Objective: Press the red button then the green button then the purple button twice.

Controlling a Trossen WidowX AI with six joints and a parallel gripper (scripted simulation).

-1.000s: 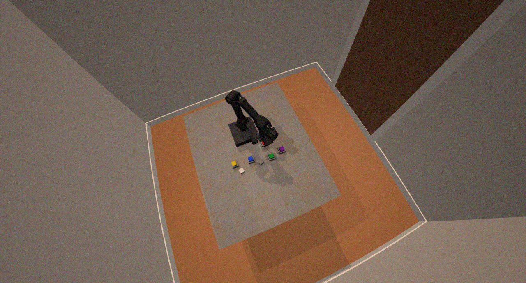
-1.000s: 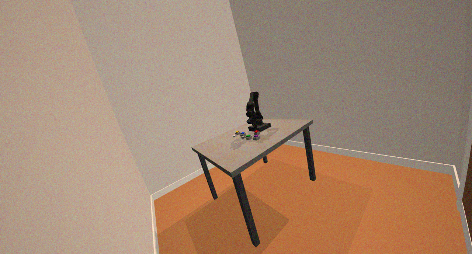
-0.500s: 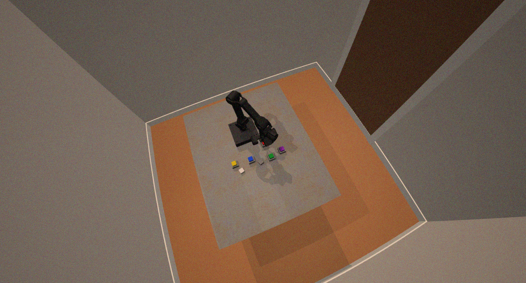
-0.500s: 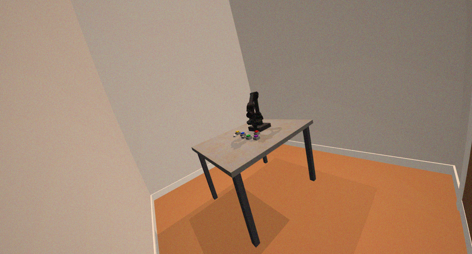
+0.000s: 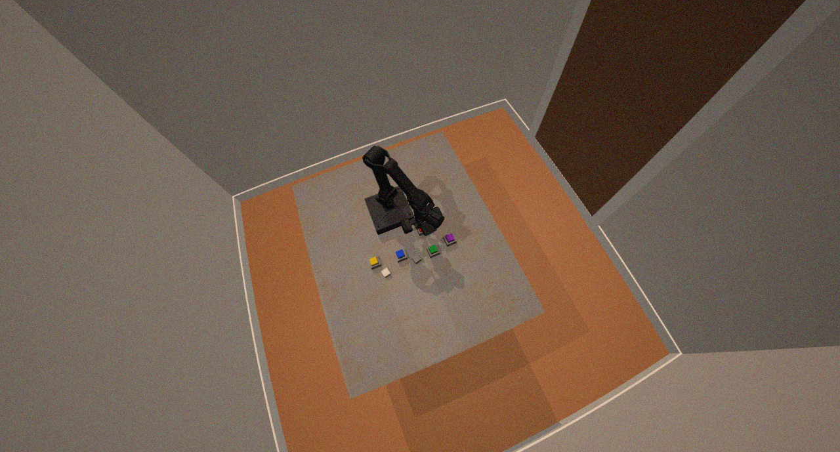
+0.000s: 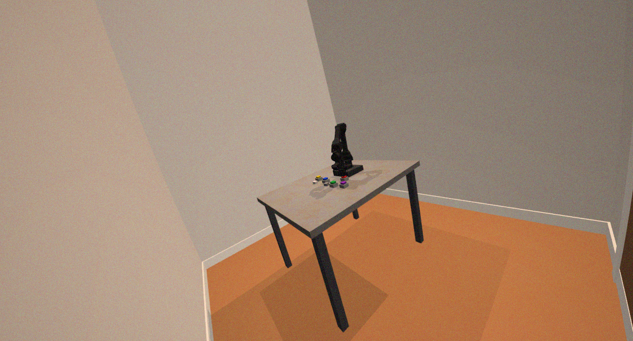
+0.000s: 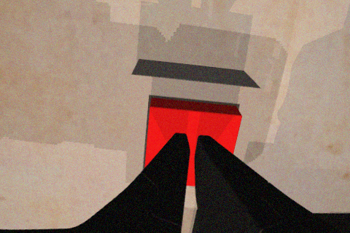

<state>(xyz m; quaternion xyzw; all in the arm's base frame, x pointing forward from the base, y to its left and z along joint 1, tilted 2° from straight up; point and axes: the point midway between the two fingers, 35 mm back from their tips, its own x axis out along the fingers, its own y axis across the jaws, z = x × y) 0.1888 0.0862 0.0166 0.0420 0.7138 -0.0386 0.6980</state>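
Now: gripper tip 1 cm above the red button. Round my gripper tip: grey block 11 cm ahead, 10 cm to the right, 2 cm below; purple button 11 cm ahead, 9 cm to the left; green button 12 cm ahead, 1 cm to the right.
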